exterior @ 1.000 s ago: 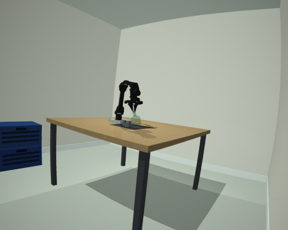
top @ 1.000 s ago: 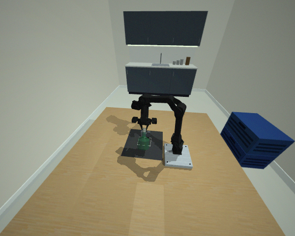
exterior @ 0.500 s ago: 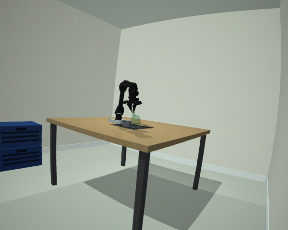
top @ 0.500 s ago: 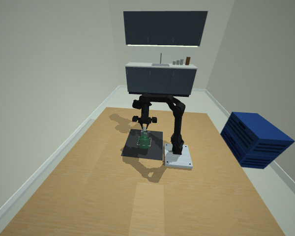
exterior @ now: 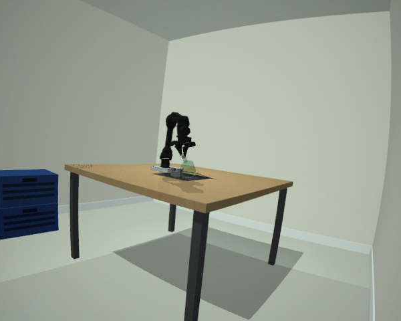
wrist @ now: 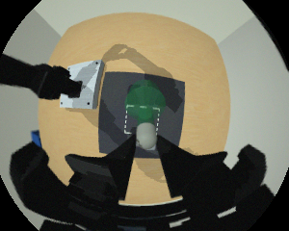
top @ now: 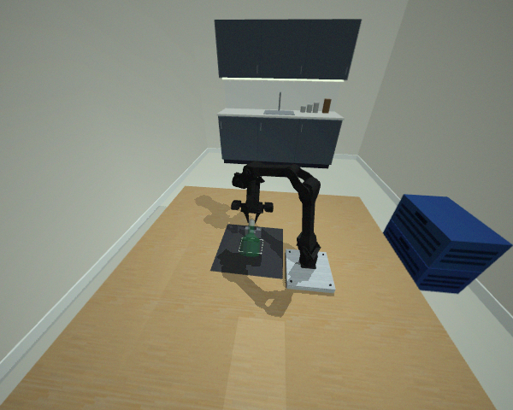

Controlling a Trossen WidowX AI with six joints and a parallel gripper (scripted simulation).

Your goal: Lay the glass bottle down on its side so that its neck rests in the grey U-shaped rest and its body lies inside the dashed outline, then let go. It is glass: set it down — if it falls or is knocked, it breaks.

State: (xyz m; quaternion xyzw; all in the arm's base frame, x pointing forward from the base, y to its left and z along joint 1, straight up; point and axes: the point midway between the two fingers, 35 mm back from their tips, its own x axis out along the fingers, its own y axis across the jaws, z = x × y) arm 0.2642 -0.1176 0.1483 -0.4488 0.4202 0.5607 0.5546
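The green glass bottle is 30 mm to the left of my gripper tip and 40 mm below it. Round my gripper tip: dark mat (20 mm to the left, 140 mm below).
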